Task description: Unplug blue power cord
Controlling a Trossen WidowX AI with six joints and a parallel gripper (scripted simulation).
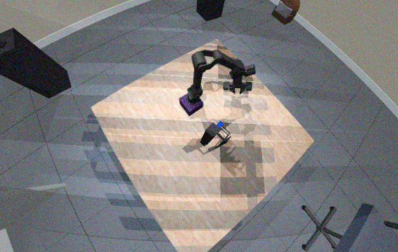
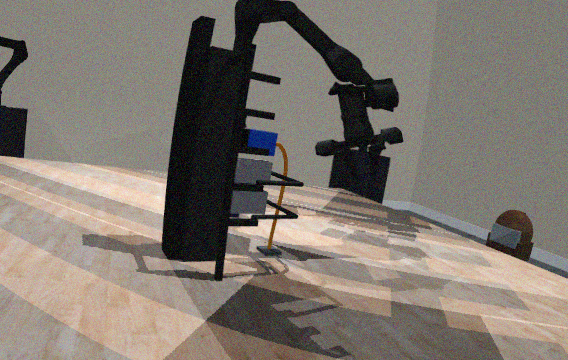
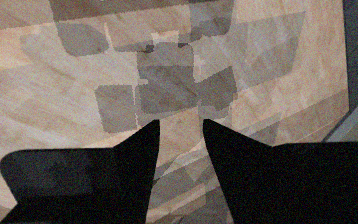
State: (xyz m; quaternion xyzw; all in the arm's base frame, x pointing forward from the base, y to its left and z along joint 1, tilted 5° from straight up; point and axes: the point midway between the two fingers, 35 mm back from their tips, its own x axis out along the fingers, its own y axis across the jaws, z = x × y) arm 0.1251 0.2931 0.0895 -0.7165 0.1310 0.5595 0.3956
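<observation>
My gripper tip is 140 mm short of the blue plug, 290 mm to the left of it and 60 mm below it. Round my gripper tip: black power strip (160 mm ahead, 360 mm to the right, 30 mm above).
</observation>
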